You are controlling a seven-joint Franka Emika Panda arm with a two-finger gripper.
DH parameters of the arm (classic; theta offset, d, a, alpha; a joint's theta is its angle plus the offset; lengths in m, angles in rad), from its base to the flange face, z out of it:
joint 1: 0 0.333 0 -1.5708
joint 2: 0 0 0 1.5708
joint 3: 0 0.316 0.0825 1.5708
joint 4: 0 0 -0.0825 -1.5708
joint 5: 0 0.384 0 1.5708
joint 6: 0 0 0.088 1.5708
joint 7: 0 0.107 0 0
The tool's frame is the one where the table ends.
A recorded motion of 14 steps. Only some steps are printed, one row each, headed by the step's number.
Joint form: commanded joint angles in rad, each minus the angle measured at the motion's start. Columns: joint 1, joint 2, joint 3, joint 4, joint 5, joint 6, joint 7.
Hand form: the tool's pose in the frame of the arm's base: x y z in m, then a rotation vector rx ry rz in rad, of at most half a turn. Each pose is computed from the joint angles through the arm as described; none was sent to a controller.
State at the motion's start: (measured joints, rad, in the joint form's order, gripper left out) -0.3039 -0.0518 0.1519 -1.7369 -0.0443 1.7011 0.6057
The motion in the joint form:
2: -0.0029 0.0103 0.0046 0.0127 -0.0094 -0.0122 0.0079
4: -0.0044 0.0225 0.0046 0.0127 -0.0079 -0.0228 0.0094
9: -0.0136 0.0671 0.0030 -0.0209 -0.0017 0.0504 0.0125
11: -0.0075 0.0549 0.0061 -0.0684 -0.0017 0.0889 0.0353
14: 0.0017 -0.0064 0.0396 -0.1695 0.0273 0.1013 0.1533
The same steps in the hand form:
2: 0.5422 -0.0857 0.5847 2.8657 -1.1410 0.0297
4: 0.5438 -0.0872 0.5771 2.8623 -1.1448 -0.0055
9: 0.5575 -0.0961 0.5427 2.8673 -1.1653 -0.0173
11: 0.5549 -0.0899 0.5300 2.8595 -1.1820 -0.0110
14: 0.5358 -0.0591 0.5160 2.8140 -1.3008 -0.0553

